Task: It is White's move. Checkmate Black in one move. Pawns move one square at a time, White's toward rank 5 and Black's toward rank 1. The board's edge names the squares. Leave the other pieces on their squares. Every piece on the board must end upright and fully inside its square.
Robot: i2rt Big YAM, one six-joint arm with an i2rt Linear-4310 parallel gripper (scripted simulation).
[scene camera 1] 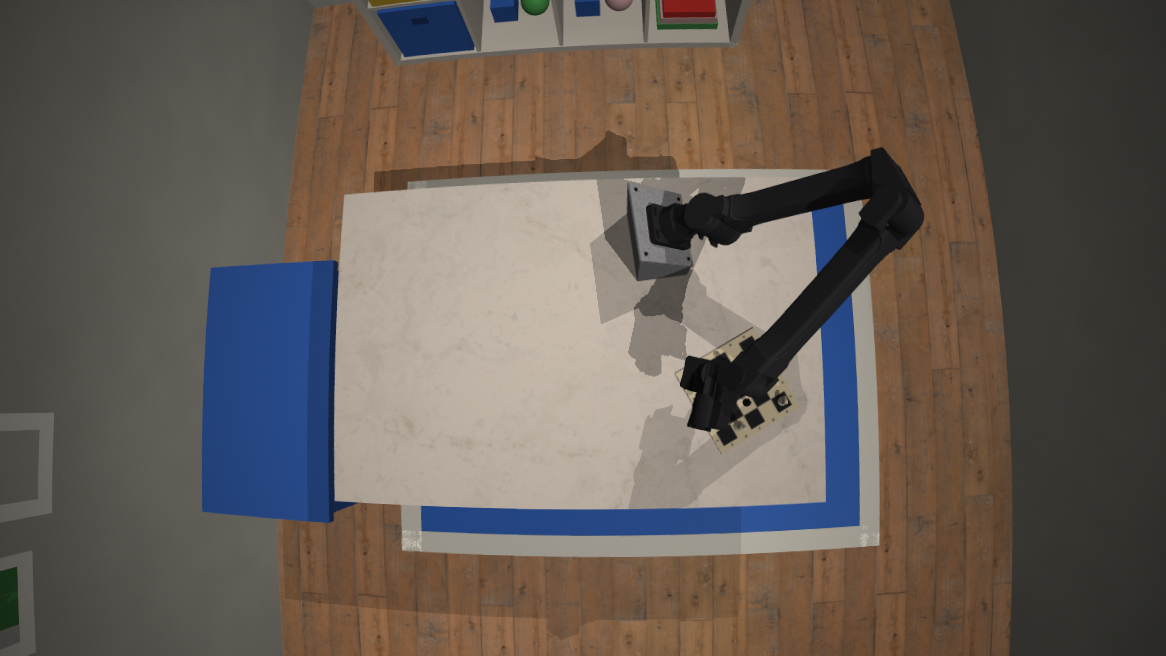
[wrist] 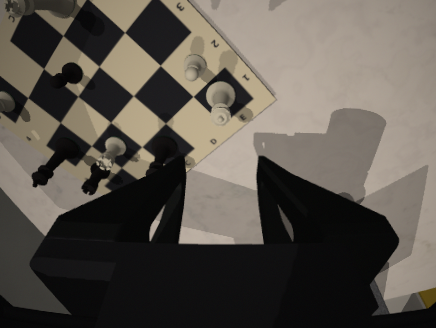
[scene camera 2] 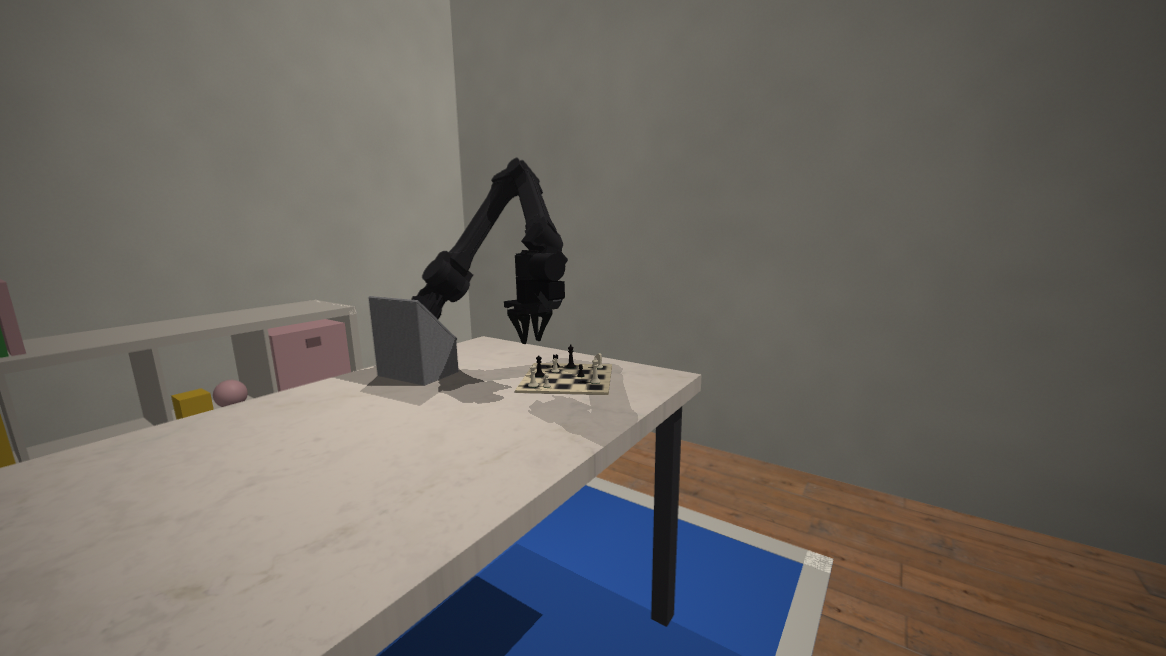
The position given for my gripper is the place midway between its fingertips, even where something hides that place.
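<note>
A tall black piece (wrist: 66, 148) is there, and so is a white rook (wrist: 219, 93). I can see a small chessboard (scene camera 1: 762, 412), which appears in the wrist view as well (wrist: 133, 87) and again in scene camera 2 (scene camera 2: 565, 381). And there is my own gripper (scene camera 2: 531, 342), which the wrist view shows too (wrist: 221, 166).
</note>
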